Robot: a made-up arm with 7 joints. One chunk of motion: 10 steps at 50 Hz.
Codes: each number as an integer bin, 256 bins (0 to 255) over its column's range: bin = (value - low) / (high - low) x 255, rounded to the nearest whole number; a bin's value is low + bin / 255 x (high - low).
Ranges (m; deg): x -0.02..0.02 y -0.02..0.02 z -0.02..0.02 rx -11..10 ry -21..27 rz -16..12
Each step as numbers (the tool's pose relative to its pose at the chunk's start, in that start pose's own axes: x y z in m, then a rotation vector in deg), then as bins.
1 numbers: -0.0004 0.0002 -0.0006 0.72 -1.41 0.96
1 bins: 125 129 124 142 104 154
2 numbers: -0.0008 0.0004 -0.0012 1.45 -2.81 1.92
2 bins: 122 130 120 151 97 163
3 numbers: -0.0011 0.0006 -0.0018 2.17 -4.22 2.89
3 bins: 120 131 116 160 89 172
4 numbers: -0.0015 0.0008 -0.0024 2.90 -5.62 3.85
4 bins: 118 133 112 169 82 181
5 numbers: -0.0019 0.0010 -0.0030 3.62 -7.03 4.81
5 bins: 115 134 108 178 74 190
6 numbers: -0.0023 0.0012 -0.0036 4.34 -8.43 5.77
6 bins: 113 135 105 186 67 198
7 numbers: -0.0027 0.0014 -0.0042 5.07 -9.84 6.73
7 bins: 110 136 101 195 59 207
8 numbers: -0.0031 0.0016 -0.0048 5.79 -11.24 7.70
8 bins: 108 138 97 204 52 216
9 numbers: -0.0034 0.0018 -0.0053 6.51 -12.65 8.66
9 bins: 106 139 94 213 44 225
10 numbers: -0.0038 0.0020 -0.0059 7.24 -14.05 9.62
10 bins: 103 140 90 221 37 233
